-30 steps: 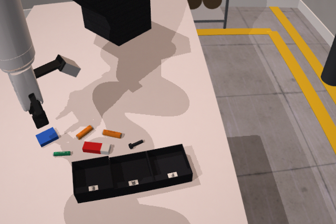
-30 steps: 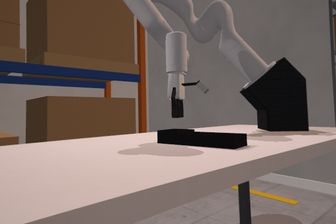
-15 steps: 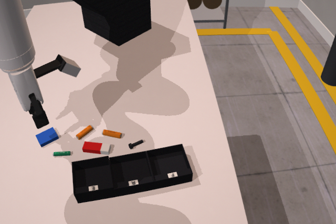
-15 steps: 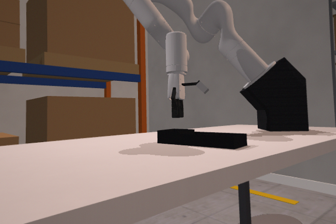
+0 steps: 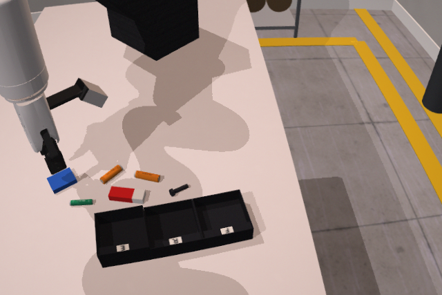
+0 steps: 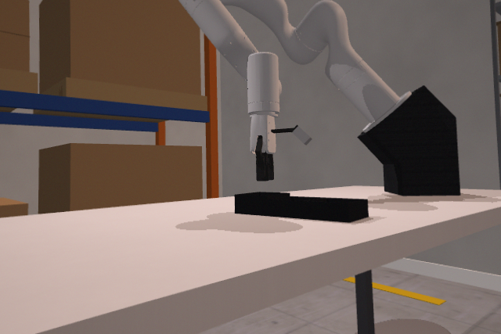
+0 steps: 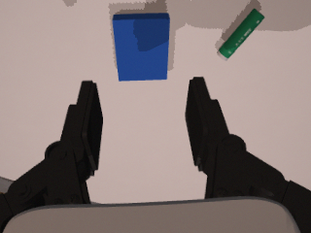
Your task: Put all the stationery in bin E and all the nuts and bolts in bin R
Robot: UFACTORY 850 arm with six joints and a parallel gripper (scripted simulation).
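The blue block is 70 mm below my hand. Also, from my hand: green battery: 70 mm below, 70 mm ahead, 30 mm to the left; eraser: 120 mm to the left, 90 mm ahead, 70 mm below; orange marker: 160 mm to the left, 70 mm below, 50 mm ahead.
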